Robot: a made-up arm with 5 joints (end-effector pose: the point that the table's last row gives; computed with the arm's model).
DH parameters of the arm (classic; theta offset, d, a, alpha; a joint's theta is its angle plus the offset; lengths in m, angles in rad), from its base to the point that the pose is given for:
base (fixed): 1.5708 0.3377 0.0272 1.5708
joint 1: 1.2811 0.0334 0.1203 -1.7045
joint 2: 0 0.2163 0.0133 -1.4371
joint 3: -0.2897 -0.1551 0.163 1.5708
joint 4: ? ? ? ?
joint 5: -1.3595 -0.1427 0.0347 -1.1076
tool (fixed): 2.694 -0.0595 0 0
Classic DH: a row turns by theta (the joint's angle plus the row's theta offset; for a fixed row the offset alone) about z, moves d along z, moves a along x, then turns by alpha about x.
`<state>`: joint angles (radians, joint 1 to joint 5).
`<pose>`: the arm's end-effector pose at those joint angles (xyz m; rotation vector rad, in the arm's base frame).
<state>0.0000 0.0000 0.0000 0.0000 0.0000</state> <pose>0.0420 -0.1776 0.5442 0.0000 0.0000 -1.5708</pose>
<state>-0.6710 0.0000 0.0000 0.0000 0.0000</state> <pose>0.0420 -0.0048 0.6268 -0.5252 -0.5252 -1.5062</pose>
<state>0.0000 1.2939 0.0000 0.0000 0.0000</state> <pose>-0.0069 -0.1636 0.5683 0.7797 -1.0344 -0.9939</pose>
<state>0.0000 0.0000 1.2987 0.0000 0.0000</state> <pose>0.0420 -0.1335 0.5678 -1.0065 -1.0064 -1.3257</pose>
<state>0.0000 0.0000 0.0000 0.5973 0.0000</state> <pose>0.1444 -0.1776 0.5033 0.4678 -0.4679 -1.5197</pose>
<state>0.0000 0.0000 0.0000 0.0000 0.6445</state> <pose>0.0185 -0.1612 0.5724 0.2036 0.5796 -1.2374</pose>
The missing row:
joint 4: 0.5059 0.0136 -0.0257 1.9684
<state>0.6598 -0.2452 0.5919 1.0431 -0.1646</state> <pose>0.2306 -0.2442 0.3196 0.7169 -0.6610 -1.5675</pose>
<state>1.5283 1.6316 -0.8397 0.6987 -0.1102</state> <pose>0.0331 -0.3041 0.2483 -2.7082 0.4359 0.7577</pose>
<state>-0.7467 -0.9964 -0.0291 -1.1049 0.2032</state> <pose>0.1564 0.0658 0.7480 -1.5114 1.6678 -1.9977</pose>
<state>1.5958 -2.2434 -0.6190 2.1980 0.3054</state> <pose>-0.1648 0.1527 0.0231 0.3519 1.4592 -1.9057</pose>
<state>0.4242 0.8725 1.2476 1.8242 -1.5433</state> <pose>0.0696 -0.1928 0.7728 -1.4548 1.8294 0.0637</pose>
